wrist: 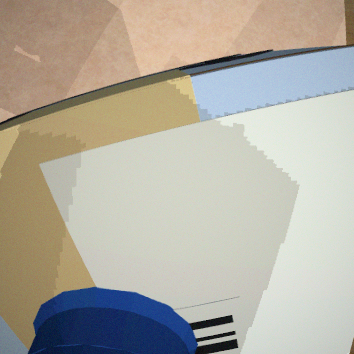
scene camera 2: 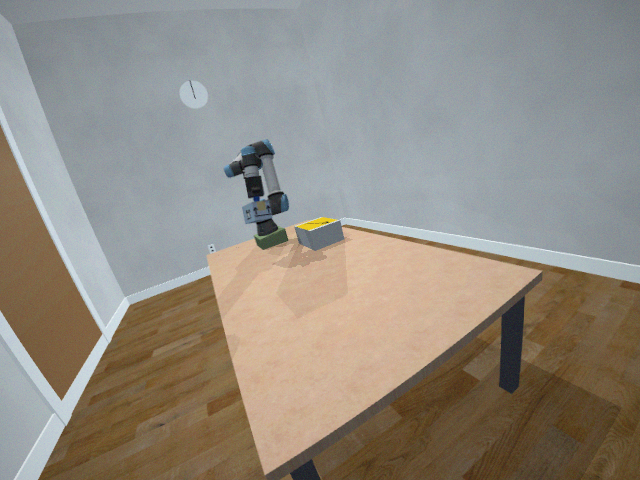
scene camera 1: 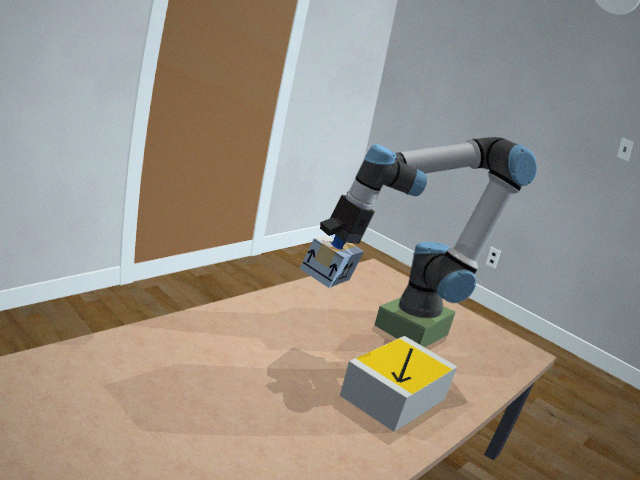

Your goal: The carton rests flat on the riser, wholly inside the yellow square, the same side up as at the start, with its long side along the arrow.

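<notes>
The light-blue carton hangs in the air from my suction gripper, above the table and apart from the riser. Its side arrows point up. In the wrist view the blue cup sits on the carton's top, by the white label and tan tape. The grey riser stands on the table, with the yellow square on its top. The black arrow lies on the square; in scene camera 1 it points toward the lower left.
The arm's green base block stands beside the riser, close behind it in scene camera 1. The wooden table has its edge near the riser on the right in scene camera 1. Walls stand beyond the table.
</notes>
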